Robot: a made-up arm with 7 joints. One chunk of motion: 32 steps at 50 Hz.
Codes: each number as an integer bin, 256 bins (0 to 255) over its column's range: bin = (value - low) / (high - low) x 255, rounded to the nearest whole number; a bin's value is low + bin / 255 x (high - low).
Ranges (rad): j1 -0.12..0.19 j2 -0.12..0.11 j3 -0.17..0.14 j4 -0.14..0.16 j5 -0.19..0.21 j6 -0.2..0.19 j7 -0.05..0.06
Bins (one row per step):
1: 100 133 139 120 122 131 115
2: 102 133 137 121 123 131 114
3: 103 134 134 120 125 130 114
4: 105 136 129 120 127 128 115
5: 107 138 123 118 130 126 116
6: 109 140 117 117 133 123 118
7: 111 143 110 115 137 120 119
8: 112 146 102 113 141 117 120
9: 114 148 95 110 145 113 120
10: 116 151 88 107 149 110 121
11: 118 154 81 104 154 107 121
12: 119 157 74 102 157 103 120
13: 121 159 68 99 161 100 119
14: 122 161 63 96 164 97 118
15: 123 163 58 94 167 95 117
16: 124 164 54 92 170 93 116
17: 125 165 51 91 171 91 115
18: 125 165 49 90 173 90 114
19: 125 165 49 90 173 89 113
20: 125 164 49 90 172 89 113
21: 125 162 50 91 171 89 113
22: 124 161 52 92 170 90 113
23: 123 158 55 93 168 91 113
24: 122 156 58 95 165 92 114
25: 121 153 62 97 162 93 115
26: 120 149 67 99 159 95 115
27: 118 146 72 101 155 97 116
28: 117 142 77 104 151 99 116
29: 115 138 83 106 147 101 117
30: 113 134 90 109 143 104 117
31: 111 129 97 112 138 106 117
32: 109 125 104 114 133 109 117
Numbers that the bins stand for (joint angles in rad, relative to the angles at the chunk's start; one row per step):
1: 0.0016 0.0000 -0.0010 0.0012 0.0014 0.0004 -0.0004
2: 0.0040 0.0000 -0.0035 0.0024 0.0029 0.0004 -0.0008
3: 0.0052 0.0009 -0.0071 0.0012 0.0061 -0.0012 -0.0008
4: 0.0076 0.0027 -0.0132 0.0012 0.0092 -0.0042 -0.0004
5: 0.0101 0.0045 -0.0205 -0.0012 0.0139 -0.0073 0.0000
6: 0.0125 0.0063 -0.0278 -0.0024 0.0186 -0.0119 0.0009
7: 0.0149 0.0090 -0.0363 -0.0047 0.0249 -0.0165 0.0013
8: 0.0162 0.0117 -0.0460 -0.0071 0.0312 -0.0211 0.0018
9: 0.0186 0.0135 -0.0545 -0.0106 0.0375 -0.0272 0.0018
10: 0.0210 0.0162 -0.0630 -0.0141 0.0437 -0.0318 0.0022
11: 0.0235 0.0189 -0.0715 -0.0176 0.0516 -0.0364 0.0022
12: 0.0247 0.0216 -0.0800 -0.0200 0.0563 -0.0425 0.0018
13: 0.0271 0.0234 -0.0873 -0.0235 0.0625 -0.0471 0.0013
14: 0.0283 0.0252 -0.0934 -0.0271 0.0673 -0.0516 0.0009
15: 0.0295 0.0270 -0.0995 -0.0294 0.0720 -0.0547 0.0005
16: 0.0307 0.0279 -0.1044 -0.0318 0.0767 -0.0578 0.0000
17: 0.0320 0.0288 -0.1080 -0.0329 0.0782 -0.0608 -0.0004
18: 0.0320 0.0288 -0.1104 -0.0341 0.0814 -0.0624 -0.0008
19: 0.0320 0.0288 -0.1104 -0.0341 0.0814 -0.0639 -0.0013
20: 0.0320 0.0279 -0.1104 -0.0341 0.0798 -0.0639 -0.0013
21: 0.0320 0.0261 -0.1092 -0.0329 0.0782 -0.0639 -0.0013
22: 0.0307 0.0252 -0.1068 -0.0318 0.0767 -0.0624 -0.0013
23: 0.0295 0.0225 -0.1031 -0.0306 0.0735 -0.0608 -0.0013
24: 0.0283 0.0207 -0.0995 -0.0282 0.0688 -0.0593 -0.0008
25: 0.0271 0.0180 -0.0946 -0.0259 0.0641 -0.0578 -0.0004
26: 0.0259 0.0144 -0.0885 -0.0235 0.0594 -0.0547 -0.0004
27: 0.0235 0.0117 -0.0825 -0.0212 0.0531 -0.0516 0.0000
28: 0.0222 0.0081 -0.0764 -0.0176 0.0469 -0.0486 0.0000
29: 0.0198 0.0045 -0.0691 -0.0153 0.0406 -0.0455 0.0005
30: 0.0174 0.0009 -0.0606 -0.0118 0.0343 -0.0409 0.0005
31: 0.0149 -0.0036 -0.0521 -0.0082 0.0265 -0.0379 0.0005
32: 0.0125 -0.0073 -0.0436 -0.0059 0.0186 -0.0333 0.0005

